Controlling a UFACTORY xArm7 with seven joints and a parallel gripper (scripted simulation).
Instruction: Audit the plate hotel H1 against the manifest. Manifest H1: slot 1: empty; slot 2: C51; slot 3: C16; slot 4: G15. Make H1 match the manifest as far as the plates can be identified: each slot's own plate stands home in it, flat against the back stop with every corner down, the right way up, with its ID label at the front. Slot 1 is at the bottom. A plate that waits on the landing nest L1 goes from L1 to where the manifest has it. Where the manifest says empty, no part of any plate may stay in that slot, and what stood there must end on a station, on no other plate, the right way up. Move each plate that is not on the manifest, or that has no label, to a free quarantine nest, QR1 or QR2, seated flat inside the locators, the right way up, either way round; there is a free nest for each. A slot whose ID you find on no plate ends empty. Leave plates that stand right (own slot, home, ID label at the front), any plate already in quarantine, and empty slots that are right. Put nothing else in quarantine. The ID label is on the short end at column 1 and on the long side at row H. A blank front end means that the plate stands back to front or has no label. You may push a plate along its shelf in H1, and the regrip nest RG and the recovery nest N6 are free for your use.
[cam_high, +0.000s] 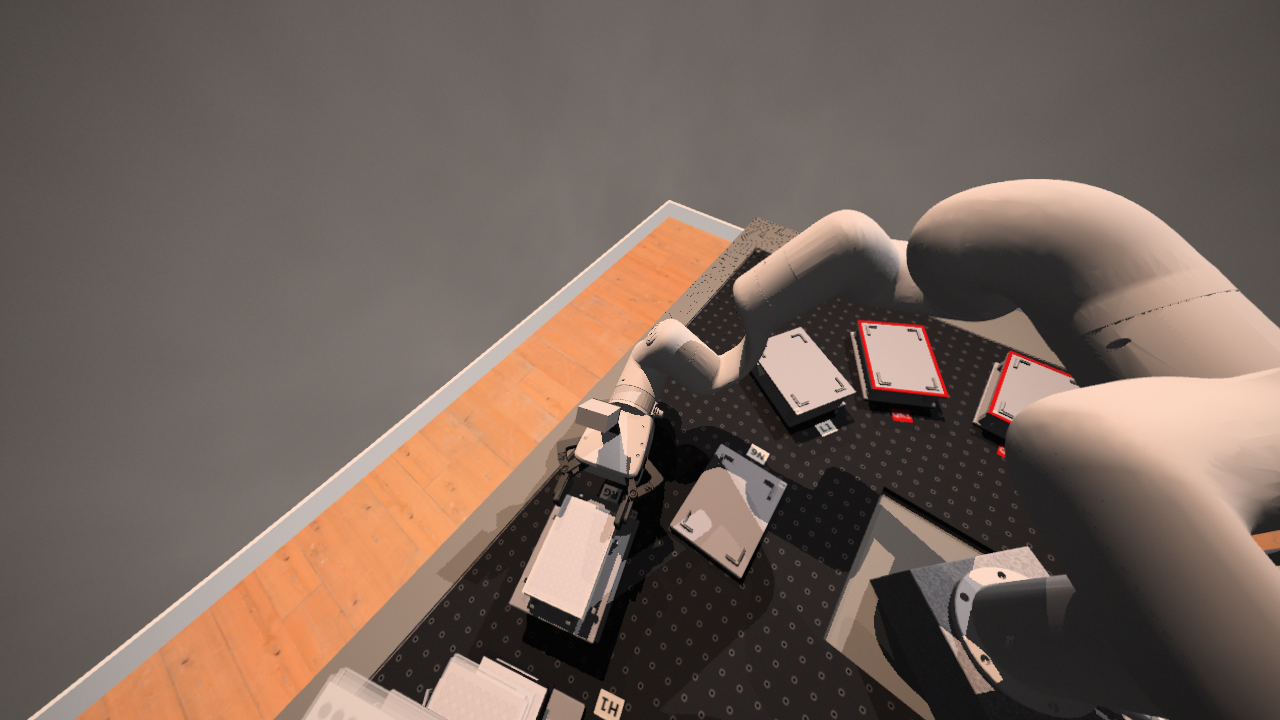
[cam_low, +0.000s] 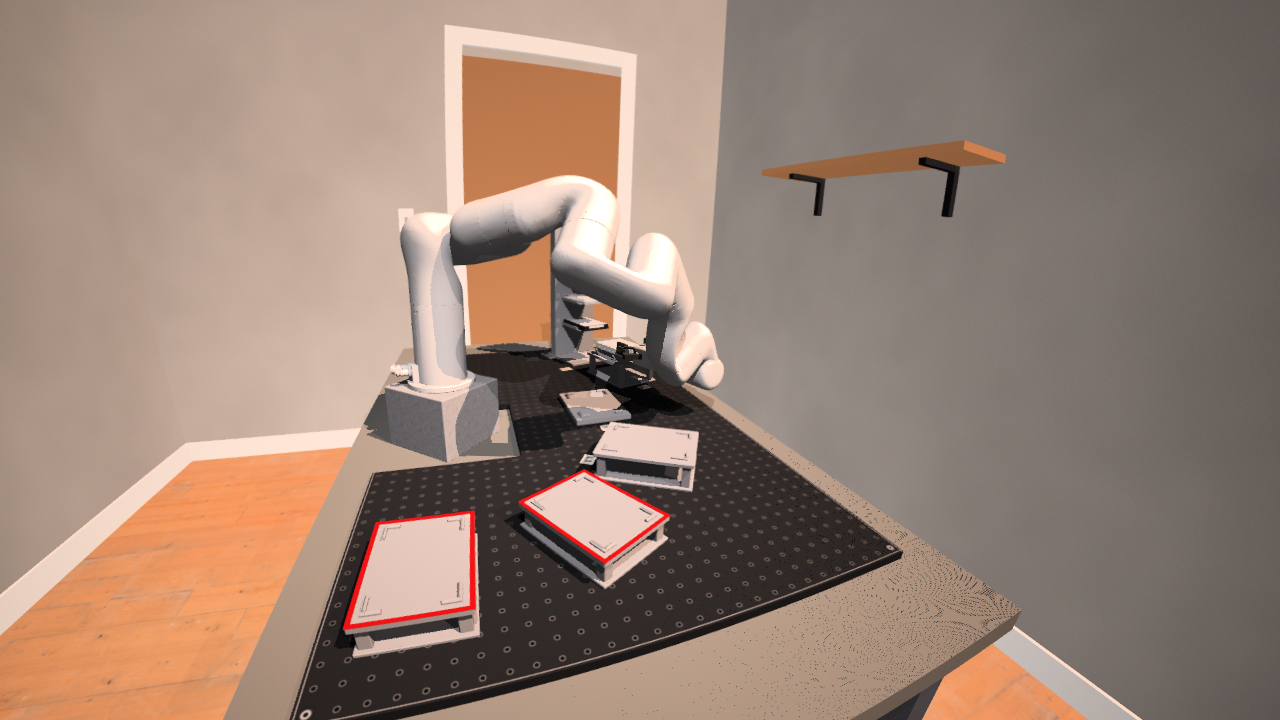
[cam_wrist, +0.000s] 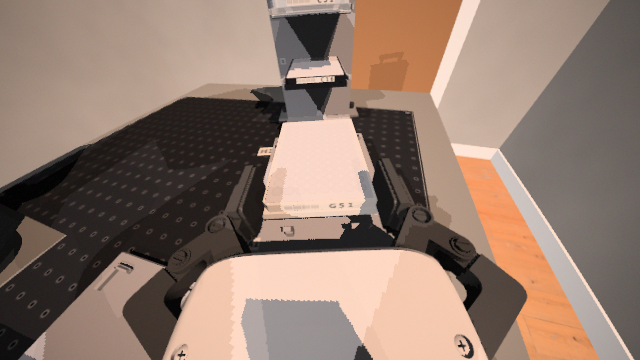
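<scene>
Now: the white well plate 5 cm to the left of my hand, 2 cm below it and 2 cm behind it. The rest, counted from my hand: regrip nest RG (5 cm to the left, 4 cm below, 2 cm behind); RG label (10 cm below, 5 cm to the right, 1 cm ahead); recovery nest N6 (15 cm to the right, 15 cm behind, 9 cm below).
</scene>
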